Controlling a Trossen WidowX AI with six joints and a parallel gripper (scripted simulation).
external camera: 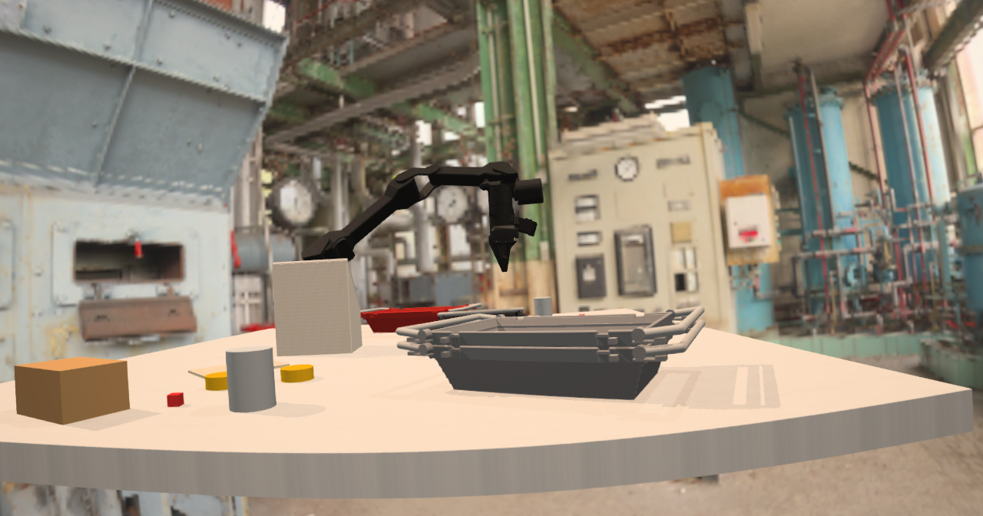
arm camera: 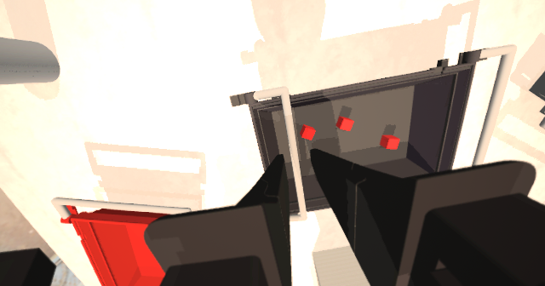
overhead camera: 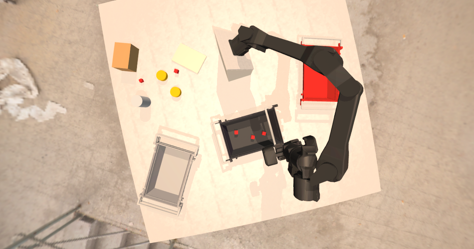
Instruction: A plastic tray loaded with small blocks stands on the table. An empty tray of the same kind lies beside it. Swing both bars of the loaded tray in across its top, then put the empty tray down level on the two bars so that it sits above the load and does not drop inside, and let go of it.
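My gripper tip is 32 cm to the right of the red tray, 23 cm past it and 11 cm above it. The rest, counted from my gripper tip: pale flat plate 52 cm behind, 26 cm to the right, 15 cm below; then orange box 62 cm behind, 56 cm to the right, 12 cm below.
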